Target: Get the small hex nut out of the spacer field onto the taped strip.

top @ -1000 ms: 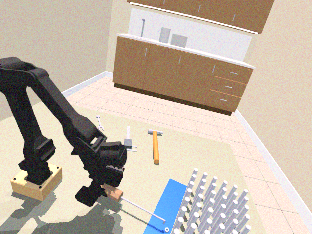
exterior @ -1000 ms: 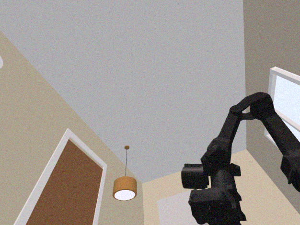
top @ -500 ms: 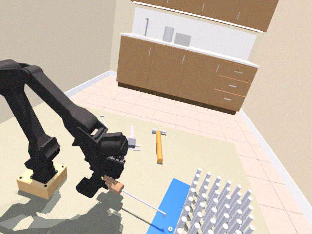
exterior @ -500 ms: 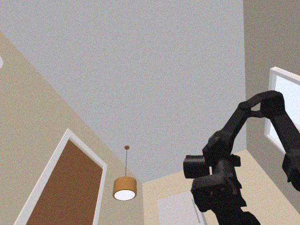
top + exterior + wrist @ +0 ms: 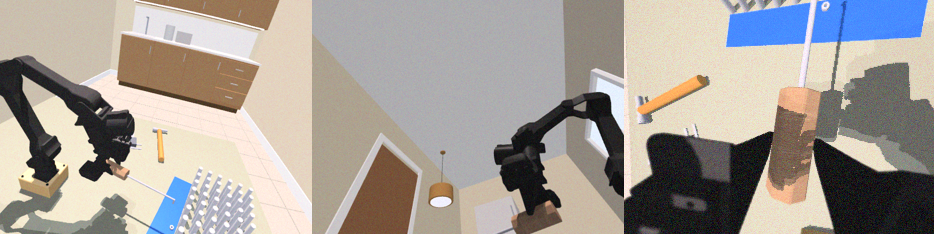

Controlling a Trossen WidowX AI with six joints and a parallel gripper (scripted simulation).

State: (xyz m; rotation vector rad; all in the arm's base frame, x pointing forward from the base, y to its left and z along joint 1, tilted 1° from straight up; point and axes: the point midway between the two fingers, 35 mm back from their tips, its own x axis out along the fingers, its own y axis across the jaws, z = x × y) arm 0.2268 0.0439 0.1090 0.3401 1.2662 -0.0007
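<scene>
My gripper tip is now 100 mm short of the wooden-handled hook tool and 20 mm to the left of it. The rest, counted from my gripper tip: hex nut: 230 mm ahead, 50 mm to the right, 130 mm below; blue taped strip: 210 mm ahead, 130 mm below; small wrench: 270 mm behind, 460 mm to the left, 130 mm below.
</scene>
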